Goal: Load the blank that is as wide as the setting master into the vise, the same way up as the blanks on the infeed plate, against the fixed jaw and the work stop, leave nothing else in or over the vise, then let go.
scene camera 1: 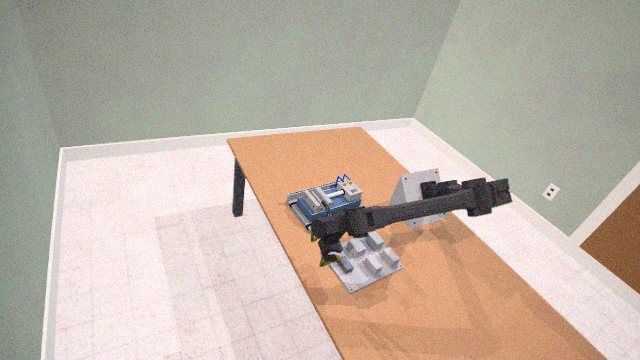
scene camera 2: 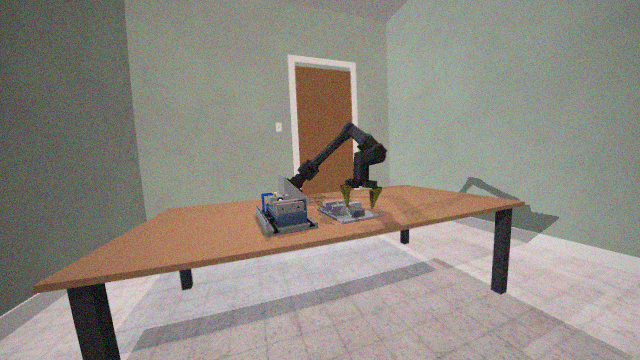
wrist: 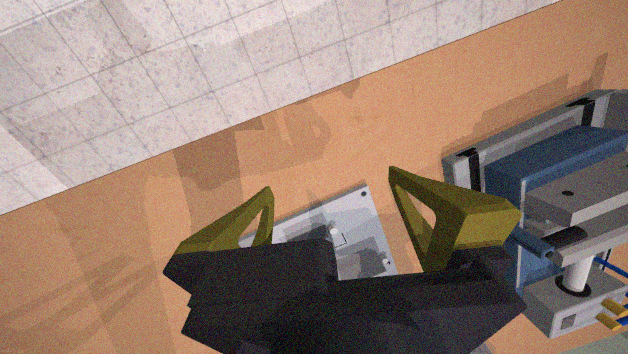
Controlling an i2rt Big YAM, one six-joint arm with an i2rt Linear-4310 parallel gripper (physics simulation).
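Pixels of known places: gripper, fingertip midpoint: (scene camera 1: 316, 253) (scene camera 2: 359, 207) (wrist: 328, 182); arm's base, origin of the base link: (scene camera 1: 428, 194) (scene camera 2: 293, 186).
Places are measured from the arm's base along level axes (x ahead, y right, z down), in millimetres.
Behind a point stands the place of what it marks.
My gripper (scene camera 1: 322, 248) {x 642, y -134, z 19 mm} (scene camera 2: 360, 206) {x 642, y -134, z 19 mm} (wrist: 328, 182) {x 642, y -134, z 19 mm} is open and empty, with its fingers pointing down above the infeed plate (scene camera 1: 351, 286) {x 554, y -256, z 81 mm} (scene camera 2: 370, 215) {x 558, y -228, z 81 mm} (wrist: 356, 202) {x 570, y -105, z 81 mm}. Several grey blocks stand on the plate, among them a dark block (scene camera 1: 345, 265) {x 546, y -187, z 56 mm} (scene camera 2: 356, 212) {x 553, y -165, z 61 mm} near the gripper and lighter blocks (scene camera 1: 372, 265) {x 455, y -223, z 48 mm} (scene camera 1: 391, 257) {x 365, y -217, z 45 mm} (scene camera 1: 375, 241) {x 380, y -131, z 46 mm}. In the wrist view, the hand hides much of the plate. I cannot tell which block matches the setting master in width. The blue and grey vise (scene camera 1: 330, 206) {x 483, y 63, z 16 mm} (scene camera 2: 292, 216) {x 578, y 103, z 37 mm} (wrist: 555, 145) {x 579, y 112, z 52 mm} stands beside the plate. No block shows between its jaws.
The table (scene camera 1: 320, 150) {x 271, y 542, z 89 mm} (scene camera 2: 210, 225) {x 379, y 420, z 89 mm} (wrist: 390, 120) {x 654, y -45, z 89 mm} carries the vise, the plate and the arm's light grey mount (scene camera 1: 416, 182) {x 62, y 46, z -47 mm}. Blue lines (scene camera 1: 343, 178) {x 347, y 198, z 1 mm} rise at the vise's actuator end. The table edge runs close past the plate. The arm reaches across from the mount.
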